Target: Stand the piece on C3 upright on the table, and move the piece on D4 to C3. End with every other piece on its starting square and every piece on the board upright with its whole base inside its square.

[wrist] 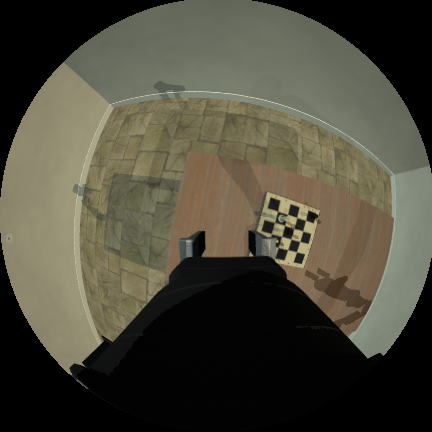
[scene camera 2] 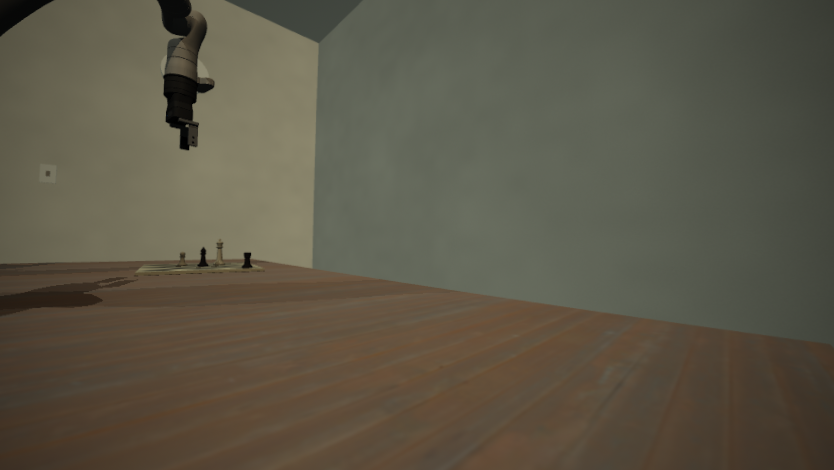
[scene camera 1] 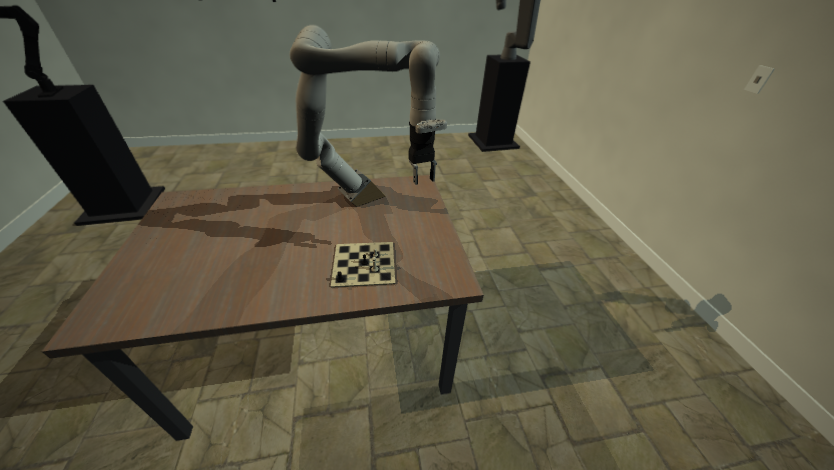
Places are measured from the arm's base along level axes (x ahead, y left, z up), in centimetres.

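Where they show: gripper, fingertip midpoint: [wrist: 226, 239] [scene camera 2: 188, 147] [scene camera 1: 423, 181]; arm's base, origin of the base link: [scene camera 1: 353, 184].
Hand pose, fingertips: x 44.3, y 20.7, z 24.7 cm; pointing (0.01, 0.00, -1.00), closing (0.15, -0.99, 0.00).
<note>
Things, the pixels of their top centre, and the offset from my fingertips. Level surfaces: height alone.
- chessboard, middle of its top: [scene camera 2: 201, 266] [wrist: 287, 232] [scene camera 1: 364, 262] dy -21.2, dx -0.1, dz -31.6 cm
- slim black piece, middle of its top: [scene camera 2: 203, 247] [wrist: 292, 232] [scene camera 1: 364, 254] dy -21.0, dx +0.2, dz -27.3 cm
- short white piece, middle of its top: [scene camera 2: 182, 251] [wrist: 277, 241] [scene camera 1: 375, 249] dy -16.7, dx -3.0, dz -28.5 cm
- tall white king, middle of its top: [scene camera 2: 219, 238] [wrist: 288, 218] [scene camera 1: 373, 256] dy -17.9, dx +4.3, dz -25.3 cm
- black rook, middle of its top: [scene camera 2: 247, 252] [scene camera 1: 339, 272] [wrist: 316, 215] dy -30.1, dx +6.8, dz -28.3 cm
- wooden table, its level: dz -32.2 cm
The chessboard [scene camera 1: 350, 284] [scene camera 2: 198, 272] [wrist: 284, 206] lies on the table. A slim black piece [scene camera 1: 364, 260] [scene camera 2: 203, 257] [wrist: 288, 232] stands upright on C3, the middle square. A short white piece [scene camera 1: 374, 255] [scene camera 2: 182, 258] [wrist: 277, 241] stands upright on D4, partly beside the finger in the wrist view. A tall white king [scene camera 1: 374, 266] [scene camera 2: 219, 253] [wrist: 282, 218] stands on D2, and a black rook [scene camera 1: 340, 276] [scene camera 2: 247, 260] [wrist: 312, 216] on A1. My gripper [scene camera 1: 424, 178] [scene camera 2: 187, 144] [wrist: 226, 239] is open and empty, pointing down, high above the table and off the board's back right side.
The wooden table [scene camera 1: 233, 280] [scene camera 2: 466, 379] [wrist: 215, 190] carries the board near its right side. The arm's base [scene camera 1: 364, 192] is mounted at the table's back edge. Two black pedestals [scene camera 1: 75, 145] [scene camera 1: 503, 99] with other arms stand on the floor behind, left and right.
</note>
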